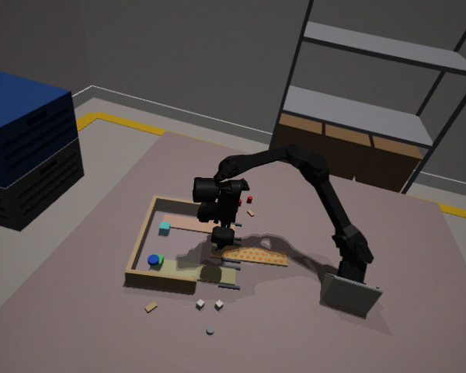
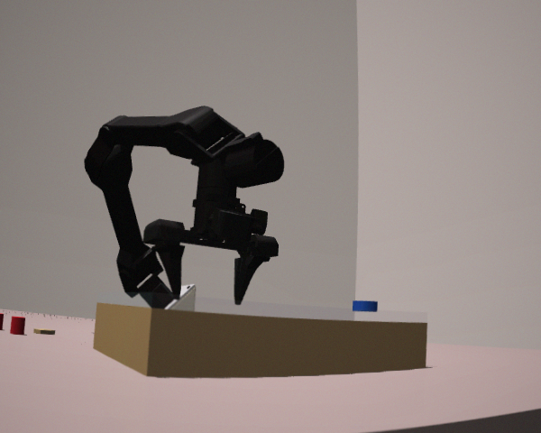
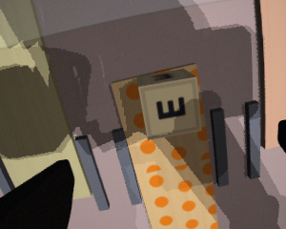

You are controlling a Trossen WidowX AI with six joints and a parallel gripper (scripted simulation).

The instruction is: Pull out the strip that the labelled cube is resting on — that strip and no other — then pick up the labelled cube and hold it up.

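My gripper tip is 5 cm above the labelled cube and 1 cm short of it. The rest, counted from my gripper tip: dotted strip 10 cm behind, 6 cm below, 1 cm to the right; then grey disc 26 cm to the left, 6 cm below, 3 cm behind; then blue disc 17 cm ahead, 14 cm to the left.
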